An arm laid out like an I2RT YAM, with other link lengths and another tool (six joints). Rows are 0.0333 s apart.
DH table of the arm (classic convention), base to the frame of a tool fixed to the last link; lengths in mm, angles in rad. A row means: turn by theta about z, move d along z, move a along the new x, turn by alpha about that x. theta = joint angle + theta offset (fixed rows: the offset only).
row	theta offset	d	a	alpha
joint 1	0	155.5	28	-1.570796
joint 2	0	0	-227	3.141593
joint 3	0.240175	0	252.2	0
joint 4	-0.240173	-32	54.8	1.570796
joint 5	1.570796	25.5	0	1.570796
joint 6	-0.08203	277.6	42.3	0.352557
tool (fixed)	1.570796	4.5	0	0
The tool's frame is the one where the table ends.
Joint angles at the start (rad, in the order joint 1, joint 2, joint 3, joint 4, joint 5, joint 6): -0.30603, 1.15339, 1.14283, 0.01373, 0.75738, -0.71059
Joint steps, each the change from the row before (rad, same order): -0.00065, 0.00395, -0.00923, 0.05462, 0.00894, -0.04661; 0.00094, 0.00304, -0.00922, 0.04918, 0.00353, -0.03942; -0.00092, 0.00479, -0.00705, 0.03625, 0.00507, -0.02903; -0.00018, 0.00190, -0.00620, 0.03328, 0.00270, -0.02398; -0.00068, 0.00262, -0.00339, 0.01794, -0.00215, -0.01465; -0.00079, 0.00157, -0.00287, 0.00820, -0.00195, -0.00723; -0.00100, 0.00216, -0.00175, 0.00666, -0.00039, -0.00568; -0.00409, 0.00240, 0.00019, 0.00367, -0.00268, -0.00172; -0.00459, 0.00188, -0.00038, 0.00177, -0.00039, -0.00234; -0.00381, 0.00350, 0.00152, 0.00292, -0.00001, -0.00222; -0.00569, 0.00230, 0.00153, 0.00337, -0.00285, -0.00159; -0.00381, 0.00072, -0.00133, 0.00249, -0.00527, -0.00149
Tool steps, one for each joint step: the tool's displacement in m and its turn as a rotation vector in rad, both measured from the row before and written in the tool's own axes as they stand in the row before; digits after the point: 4 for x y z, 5 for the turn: -0.0049, -0.0063, 0.0024, 0.02045, -0.01357, -0.02672; -0.0052, -0.0045, 0.0022, 0.01569, -0.01536, -0.02040; -0.0020, -0.0031, 0.0016, 0.01219, -0.00634, -0.01733; -0.0028, -0.0036, 0.0012, 0.01287, -0.00861, -0.01150; -0.0018, -0.0008, 0.0012, 0.00348, -0.00626, -0.00805; -0.0004, 0.0004, 0.0006, -0.00014, -0.00256, -0.00494; 0.0000, 0.0002, 0.0005, 0.00058, -0.00070, -0.00433; 0.0008, -0.0004, 0.0009, 0.00147, 0.00027, -0.00176; 0.0017, -0.0005, 0.0005, 0.00123, 0.00333, -0.00384; 0.0012, -0.0006, 0.0008, 0.00215, 0.00247, -0.00290; 0.0010, -0.0013, 0.0011, 0.00325, 0.00088, -0.00163; 0.0004, 0.0002, 0.0008, -0.00080, -0.00165, -0.00142
